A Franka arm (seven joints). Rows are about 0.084 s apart.
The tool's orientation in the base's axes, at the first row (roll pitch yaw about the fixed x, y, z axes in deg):
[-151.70, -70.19, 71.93]
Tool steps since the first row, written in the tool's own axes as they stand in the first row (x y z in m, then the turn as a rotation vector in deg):
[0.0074, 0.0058, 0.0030, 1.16, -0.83, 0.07]
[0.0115, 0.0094, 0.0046, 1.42, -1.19, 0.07]
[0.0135, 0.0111, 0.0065, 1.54, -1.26, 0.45]
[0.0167, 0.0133, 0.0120, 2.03, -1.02, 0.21]
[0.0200, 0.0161, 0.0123, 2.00, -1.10, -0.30]
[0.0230, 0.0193, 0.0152, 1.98, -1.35, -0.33]
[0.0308, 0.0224, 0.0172, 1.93, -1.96, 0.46]
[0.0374, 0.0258, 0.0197, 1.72, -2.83, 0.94]
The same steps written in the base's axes. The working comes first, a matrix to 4 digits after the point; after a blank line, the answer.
The tool's axes in the first row as the columns of a matrix, in the base's axes (used below as rounded here):
[0.1051, 0.9754, -0.1938]
[0.3222, 0.1509, 0.9346]
[0.9408, -0.1607, -0.2984]

[0.0059, 0.0061, 0.0051, -0.70, 0.31, 1.20]
[0.0095, 0.0094, 0.0079, -1.03, 0.34, 1.51]
[0.0110, 0.0121, 0.0090, -1.15, 0.73, 1.52]
[0.0124, 0.0186, 0.0100, -0.82, 0.70, 2.01]
[0.0154, 0.0204, 0.0126, -0.80, 0.20, 2.15]
[0.0183, 0.0245, 0.0140, -1.04, 0.13, 2.18]
[0.0218, 0.0294, 0.0202, -1.80, 0.76, 1.99]
[0.0253, 0.0344, 0.0252, -2.76, 1.01, 1.79]

